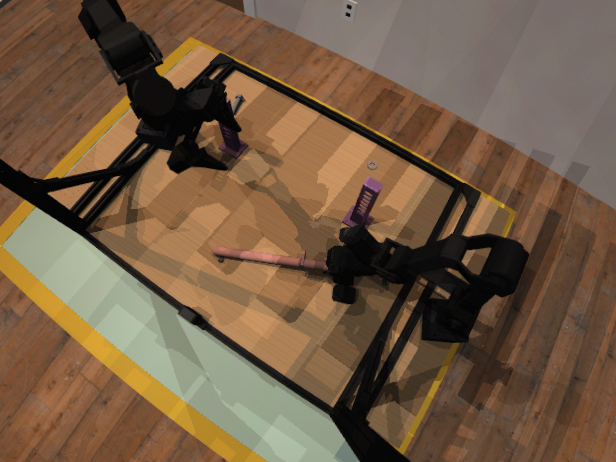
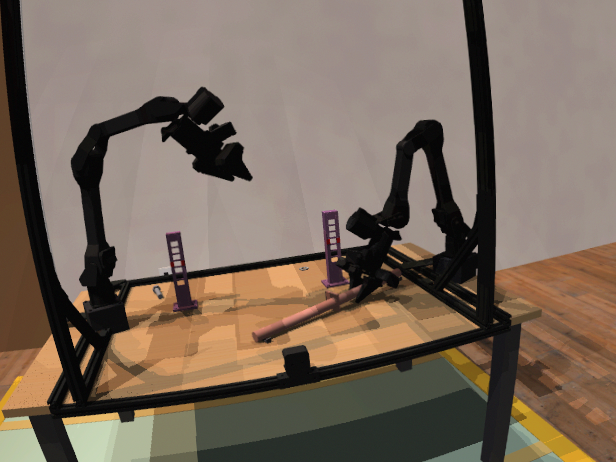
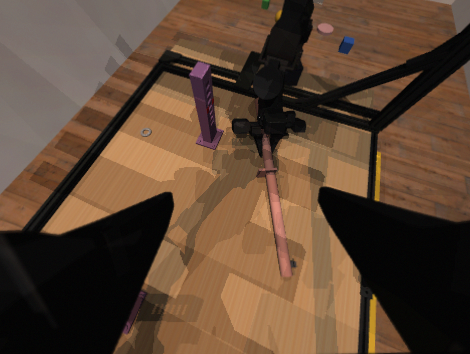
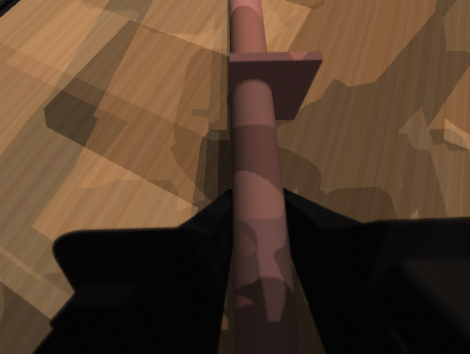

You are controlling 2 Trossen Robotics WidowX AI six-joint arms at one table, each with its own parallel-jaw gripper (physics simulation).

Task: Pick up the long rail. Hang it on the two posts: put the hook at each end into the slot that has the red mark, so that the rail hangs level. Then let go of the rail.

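Frame: origin at the left arm's base, x ahead, y left, z up, level; metres.
Seen in the pictures: left gripper, between the fingertips: (image 1: 233, 149) (image 2: 242, 179) (image 3: 245, 196); right gripper, between the fingertips: (image 1: 324, 267) (image 2: 352, 301) (image 3: 265, 156) (image 4: 254, 195); left arm's base, origin of its link: (image 1: 155, 121) (image 2: 102, 302); right arm's base, origin of its link: (image 1: 450, 319) (image 2: 455, 254).
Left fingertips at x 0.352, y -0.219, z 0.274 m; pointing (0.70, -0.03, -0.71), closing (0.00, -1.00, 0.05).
Observation:
Offsets run from my left fingertips to a thing's middle. "*": to the spot under its first point.
The long pink rail {0.164 m ahead, 0.100 m right, 0.325 m down} (image 1: 269, 258) (image 2: 306, 315) (image 3: 277, 221) (image 4: 255, 158) lies low across the middle of the table, its free end resting on the wood. My right gripper (image 1: 334, 266) (image 2: 366, 286) (image 3: 265, 156) (image 4: 254, 195) is shut on the rail's end, just behind a square flange (image 4: 283, 81). Two purple slotted posts with red marks stand upright, one on the left (image 1: 230, 135) (image 2: 178, 270) and one close behind the right gripper (image 1: 367, 202) (image 2: 332, 247) (image 3: 203, 102). My left gripper (image 1: 232, 148) (image 2: 244, 176) (image 3: 245, 196) is open and empty, high above the left post.
A metal washer {0.311 m ahead, 0.247 m left, 0.347 m down} (image 1: 372, 165) (image 2: 302, 268) (image 3: 146, 132) lies near the back edge. A bolt {0.153 m back, 0.373 m left, 0.338 m down} (image 1: 237, 103) (image 2: 158, 291) lies behind the left post. A black frame (image 1: 334, 112) rims the table, with a small block {* 0.071 m back, 0.301 m right, 0.294 m down} (image 1: 192, 316) (image 2: 297, 362) on its front rail.

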